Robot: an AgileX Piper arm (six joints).
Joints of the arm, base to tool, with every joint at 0 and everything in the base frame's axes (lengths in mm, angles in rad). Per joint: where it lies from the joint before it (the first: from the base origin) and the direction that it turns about. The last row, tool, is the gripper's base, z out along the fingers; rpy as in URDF.
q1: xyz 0 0 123 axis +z
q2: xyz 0 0 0 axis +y
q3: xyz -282.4 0 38.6 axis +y
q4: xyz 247.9 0 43.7 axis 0.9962 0 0.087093
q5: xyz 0 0 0 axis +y
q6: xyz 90.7 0 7.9 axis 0.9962 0 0.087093
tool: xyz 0 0 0 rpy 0 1.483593 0
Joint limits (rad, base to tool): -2.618..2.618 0..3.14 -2.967..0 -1.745..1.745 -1.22..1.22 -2.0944..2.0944
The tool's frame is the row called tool.
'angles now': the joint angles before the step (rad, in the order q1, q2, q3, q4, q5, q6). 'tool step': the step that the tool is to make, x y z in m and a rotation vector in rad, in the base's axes. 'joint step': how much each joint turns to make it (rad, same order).
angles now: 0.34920 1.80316 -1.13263 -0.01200 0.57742 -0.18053
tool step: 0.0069 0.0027 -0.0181 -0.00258 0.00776 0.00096
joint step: 0.00037 0.05624 -0.00296 -0.00003 -0.04511 -0.00014
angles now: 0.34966 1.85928 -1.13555 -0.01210 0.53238 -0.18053
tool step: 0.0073 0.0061 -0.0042 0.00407 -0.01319 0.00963
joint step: 0.00865 0.03216 -0.02847 -0.00099 -0.01748 -0.00023
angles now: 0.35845 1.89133 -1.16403 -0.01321 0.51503 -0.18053
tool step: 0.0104 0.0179 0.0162 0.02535 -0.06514 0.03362
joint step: 0.03343 0.00856 -0.07501 -0.00042 -0.00345 0.00008
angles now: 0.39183 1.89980 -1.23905 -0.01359 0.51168 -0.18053
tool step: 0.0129 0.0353 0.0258 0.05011 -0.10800 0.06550
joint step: 0.06597 0.02431 -0.12673 0.00121 -0.01662 -0.00002
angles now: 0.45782 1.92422 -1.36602 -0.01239 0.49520 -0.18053
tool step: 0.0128 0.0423 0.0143 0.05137 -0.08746 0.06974
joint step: 0.07132 0.07008 -0.14894 0.00406 -0.02248 0.00004
